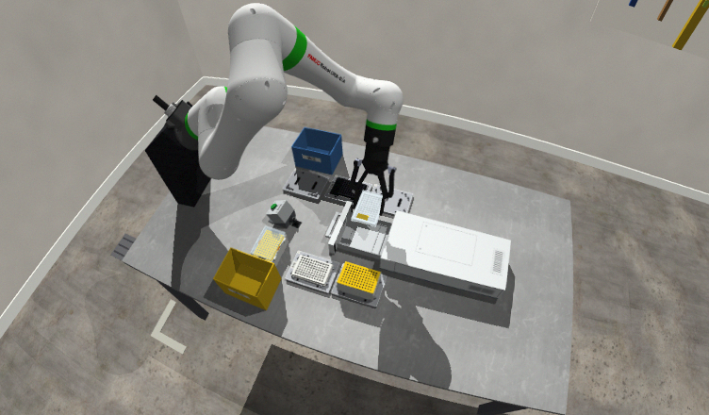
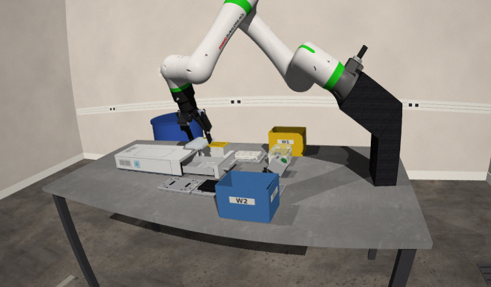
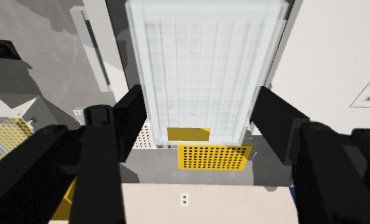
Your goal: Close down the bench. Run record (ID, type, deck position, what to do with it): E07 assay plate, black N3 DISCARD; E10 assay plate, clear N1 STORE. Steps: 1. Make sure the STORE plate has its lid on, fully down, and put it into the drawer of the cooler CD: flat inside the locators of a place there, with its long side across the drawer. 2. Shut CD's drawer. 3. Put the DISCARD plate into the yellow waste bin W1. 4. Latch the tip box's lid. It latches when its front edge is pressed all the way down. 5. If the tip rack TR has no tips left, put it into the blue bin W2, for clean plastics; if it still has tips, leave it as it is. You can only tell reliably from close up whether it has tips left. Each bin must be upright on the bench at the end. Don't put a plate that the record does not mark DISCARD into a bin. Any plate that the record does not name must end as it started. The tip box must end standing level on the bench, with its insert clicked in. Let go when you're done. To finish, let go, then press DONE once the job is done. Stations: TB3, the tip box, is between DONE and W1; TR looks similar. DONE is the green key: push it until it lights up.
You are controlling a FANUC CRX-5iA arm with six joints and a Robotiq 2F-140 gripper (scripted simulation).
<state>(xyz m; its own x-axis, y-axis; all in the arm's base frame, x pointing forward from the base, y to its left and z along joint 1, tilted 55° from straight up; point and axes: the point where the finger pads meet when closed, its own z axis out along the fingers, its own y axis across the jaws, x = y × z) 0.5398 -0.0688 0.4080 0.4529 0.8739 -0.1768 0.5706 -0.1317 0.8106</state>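
My gripper is now 13 cm above the cooler drawer, 4 cm to the left of it and 2 cm short of it. Also, from my hand: cooler CD 16 cm ahead, 13 cm below, 7 cm to the right; clear lid 2 cm below; clear plate 3 cm below.
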